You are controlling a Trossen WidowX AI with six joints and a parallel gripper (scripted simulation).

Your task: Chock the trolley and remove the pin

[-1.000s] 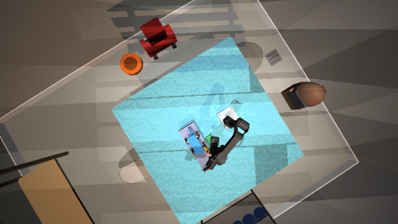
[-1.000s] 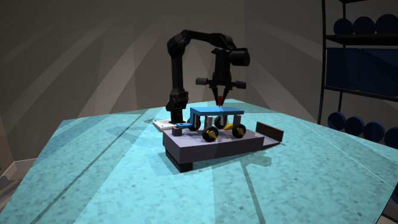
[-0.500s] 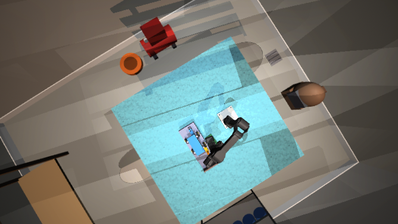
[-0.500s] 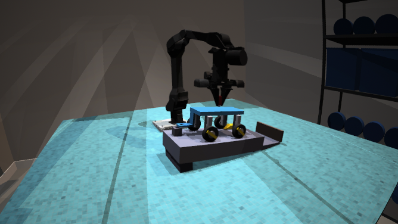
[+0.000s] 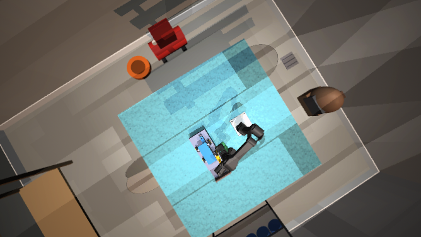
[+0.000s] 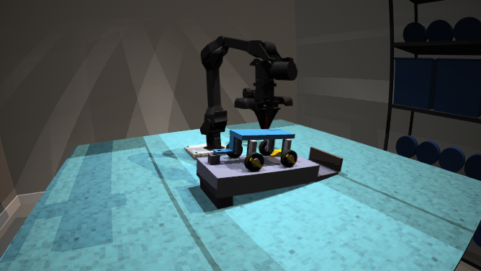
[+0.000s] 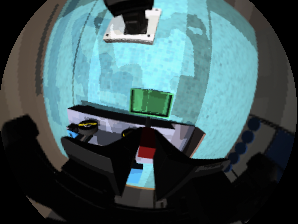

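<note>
The green tray is 10 mm behind my gripper tip and 140 mm below it. Round my gripper tip: blue-topped trolley 100 mm ahead, 90 mm to the right, 20 mm below; yellow chock 60 mm ahead, 10 mm to the left, 50 mm below; red-headed stop pin right at my gripper tip.
</note>
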